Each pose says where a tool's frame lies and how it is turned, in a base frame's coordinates. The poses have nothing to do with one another.
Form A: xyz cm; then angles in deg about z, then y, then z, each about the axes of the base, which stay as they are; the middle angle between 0 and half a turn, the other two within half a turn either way.
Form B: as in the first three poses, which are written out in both.
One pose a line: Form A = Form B
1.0 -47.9 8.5 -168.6 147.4 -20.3 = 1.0 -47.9 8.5 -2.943 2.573 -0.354
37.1 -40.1 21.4 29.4 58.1 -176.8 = 37.1 -40.1 21.4 0.513 1.014 -3.086
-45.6 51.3 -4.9 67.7 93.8 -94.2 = -45.6 51.3 -4.9 1.182 1.637 -1.644
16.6 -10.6 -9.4 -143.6 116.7 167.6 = 16.6 -10.6 -9.4 -2.506 2.037 2.925
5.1 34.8 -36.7 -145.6 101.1 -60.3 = 5.1 34.8 -36.7 -2.541 1.765 -1.052
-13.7 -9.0 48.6 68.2 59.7 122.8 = -13.7 -9.0 48.6 1.190 1.042 2.143
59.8 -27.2 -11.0 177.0 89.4 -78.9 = 59.8 -27.2 -11.0 3.089 1.560 -1.377
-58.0 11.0 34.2 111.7 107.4 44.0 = -58.0 11.0 34.2 1.950 1.874 0.768
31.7 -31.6 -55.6 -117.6 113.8 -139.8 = 31.7 -31.6 -55.6 -2.053 1.986 -2.440
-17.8 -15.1 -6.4 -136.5 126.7 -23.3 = -17.8 -15.1 -6.4 -2.382 2.211 -0.407
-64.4 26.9 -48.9 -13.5 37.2 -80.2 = -64.4 26.9 -48.9 -0.236 0.649 -1.400
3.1 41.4 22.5 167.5 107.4 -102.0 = 3.1 41.4 22.5 2.923 1.874 -1.780
